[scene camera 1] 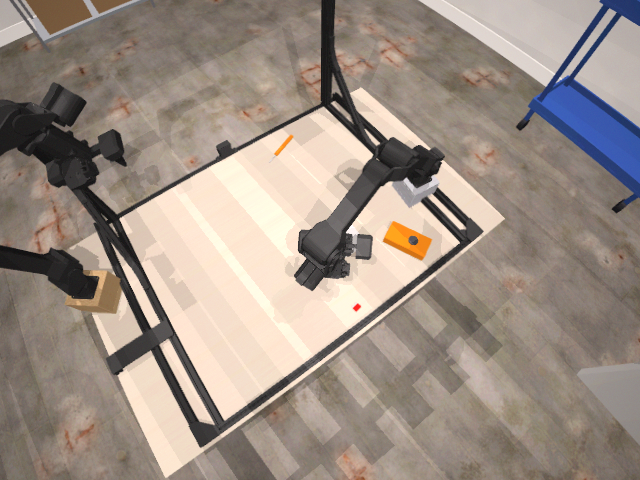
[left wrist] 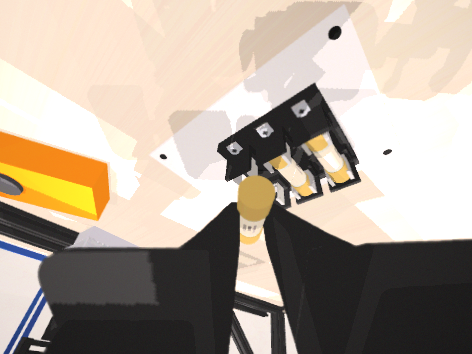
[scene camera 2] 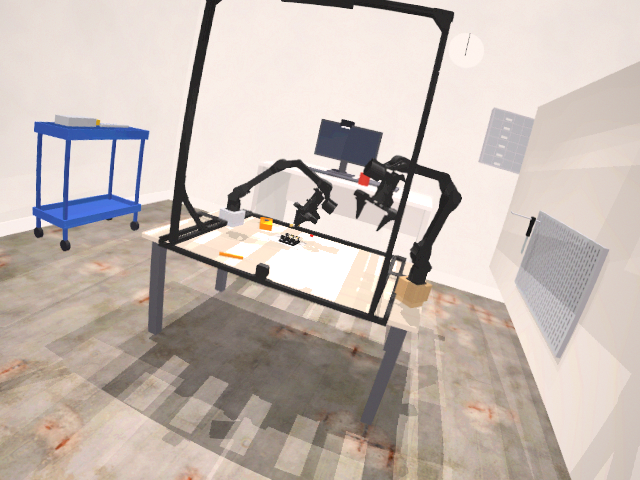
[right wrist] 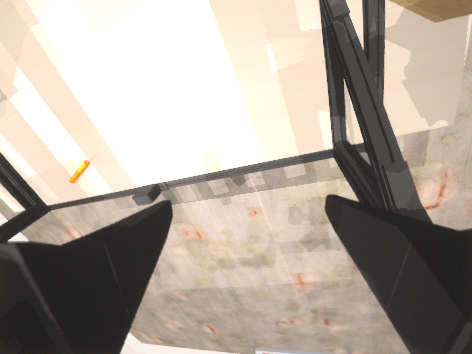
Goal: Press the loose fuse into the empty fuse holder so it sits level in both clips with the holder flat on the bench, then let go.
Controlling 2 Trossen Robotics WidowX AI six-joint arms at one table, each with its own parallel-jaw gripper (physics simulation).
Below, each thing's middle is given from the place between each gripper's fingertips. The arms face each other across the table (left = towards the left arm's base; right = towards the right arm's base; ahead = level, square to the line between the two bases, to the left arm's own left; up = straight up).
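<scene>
Orange box [left wrist: 45,176]: 260 mm below my right hand, 710 mm to the left of it and 340 mm ahead of it. My left gripper: 60 mm above the orange box, 210 mm to the right of it and 50 mm short of it.
</scene>
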